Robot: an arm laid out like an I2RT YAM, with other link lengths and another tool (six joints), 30 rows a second.
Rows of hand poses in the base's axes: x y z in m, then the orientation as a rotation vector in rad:
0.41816, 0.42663, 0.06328, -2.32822, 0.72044, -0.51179
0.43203, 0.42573, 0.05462, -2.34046, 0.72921, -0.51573
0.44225, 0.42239, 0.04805, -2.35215, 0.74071, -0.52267
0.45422, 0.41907, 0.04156, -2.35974, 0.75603, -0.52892
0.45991, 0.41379, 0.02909, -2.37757, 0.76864, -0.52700
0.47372, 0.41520, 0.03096, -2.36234, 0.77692, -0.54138
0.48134, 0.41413, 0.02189, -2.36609, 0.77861, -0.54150
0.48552, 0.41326, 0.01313, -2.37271, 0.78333, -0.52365
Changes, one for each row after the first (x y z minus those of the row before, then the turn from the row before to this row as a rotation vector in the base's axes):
0.01387, -0.00090, -0.00866, -0.01297, 0.00453, -0.00661
0.01022, -0.00334, -0.00657, -0.01372, 0.00329, -0.00938
0.01197, -0.00332, -0.00649, -0.01006, 0.00339, -0.01215
0.00569, -0.00528, -0.01247, -0.01614, 0.01140, -0.00740
0.01381, 0.00141, 0.00187, 0.00772, -0.01212, -0.01057
0.00762, -0.00107, -0.00907, -0.00351, 0.00182, -0.00100
0.00418, -0.00087, -0.00876, 0.00038, 0.01484, 0.00157

